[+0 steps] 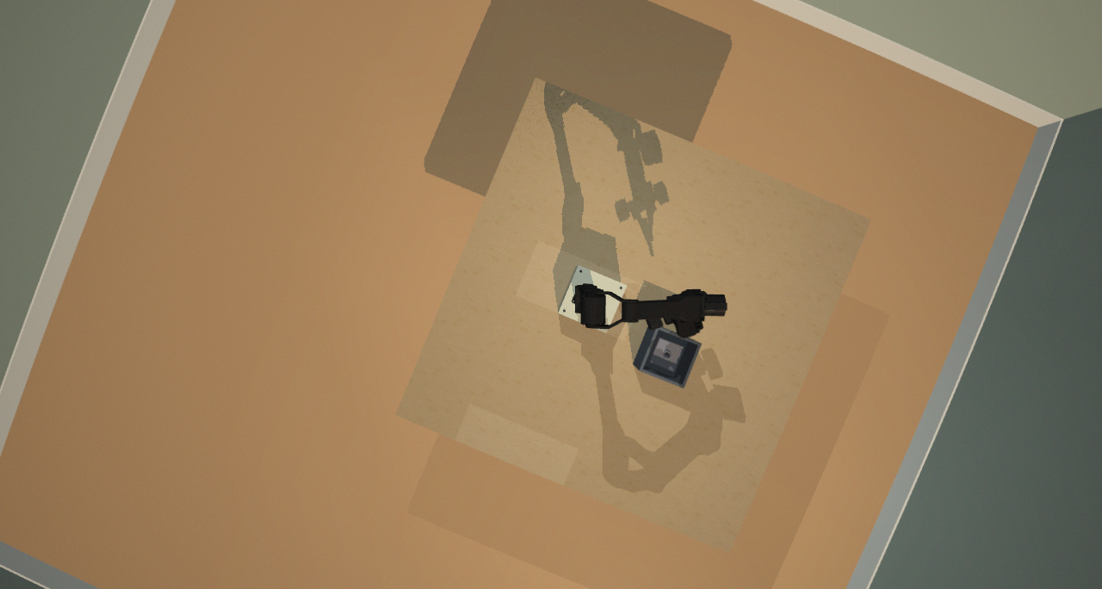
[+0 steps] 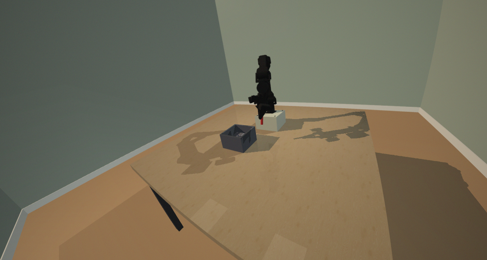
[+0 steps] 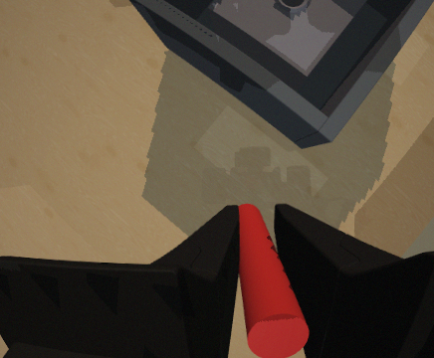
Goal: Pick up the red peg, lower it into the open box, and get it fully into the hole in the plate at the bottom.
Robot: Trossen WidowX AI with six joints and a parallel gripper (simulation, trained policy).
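The grey plate lies 12 cm to the right of my gripper tip, 11 cm below it and 8 cm ahead of it. Also, from my gripper tip: dark box 13 cm below, 12 cm to the right, 8 cm ahead; red peg 1 cm to the left, 1 cm behind, 1 cm above.
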